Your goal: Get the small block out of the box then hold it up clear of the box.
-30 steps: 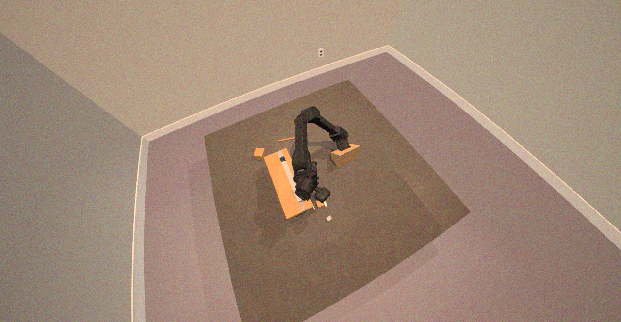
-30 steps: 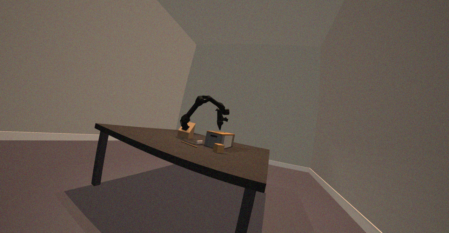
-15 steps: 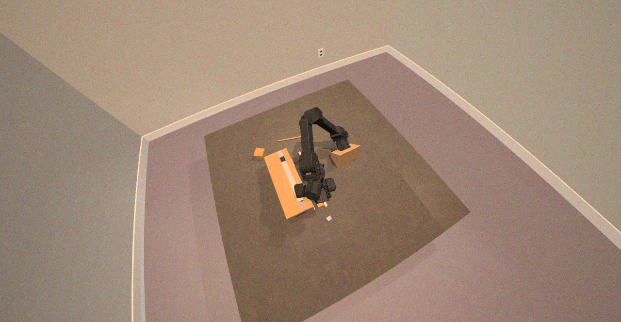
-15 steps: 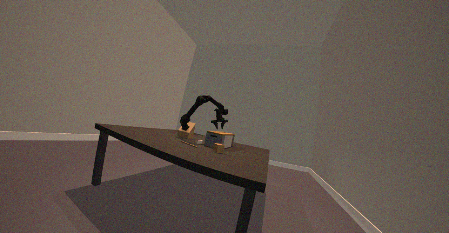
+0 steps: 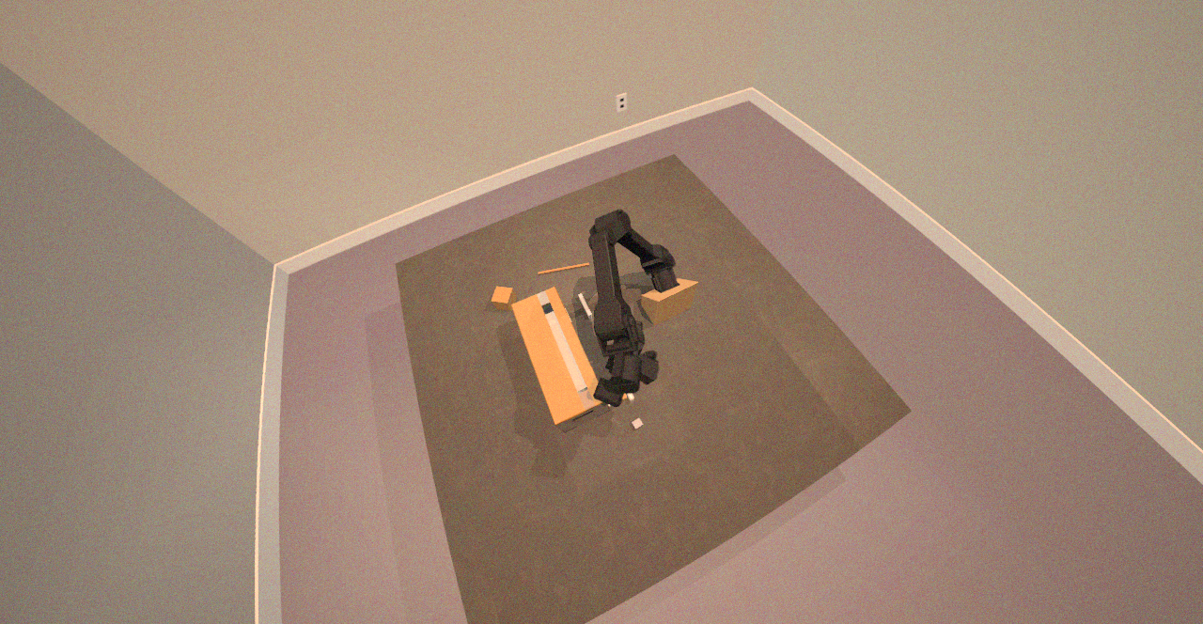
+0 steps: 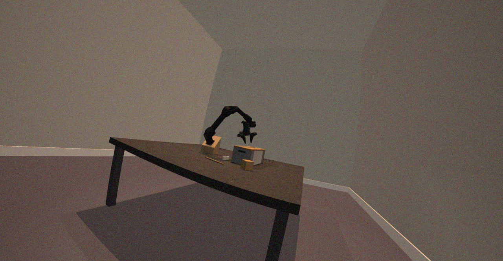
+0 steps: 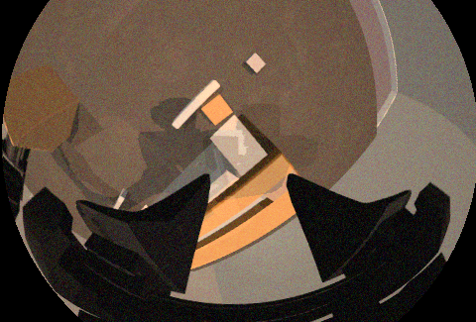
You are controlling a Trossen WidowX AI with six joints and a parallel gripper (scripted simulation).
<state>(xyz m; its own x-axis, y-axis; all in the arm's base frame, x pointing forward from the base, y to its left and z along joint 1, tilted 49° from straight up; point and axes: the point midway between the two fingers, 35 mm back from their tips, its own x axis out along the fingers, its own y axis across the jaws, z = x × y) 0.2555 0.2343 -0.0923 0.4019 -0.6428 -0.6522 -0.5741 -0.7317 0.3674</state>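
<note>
Right now the small orange block is 140 mm below my gripper tip, 20 mm behind it and 10 mm to the left of it. Also, from my gripper tip: thin orange stick 490 mm to the right, 150 mm below; orange cube 440 mm to the right, 230 mm ahead, 120 mm below; long orange box 160 mm to the right, 90 mm below, 70 mm ahead.
</note>
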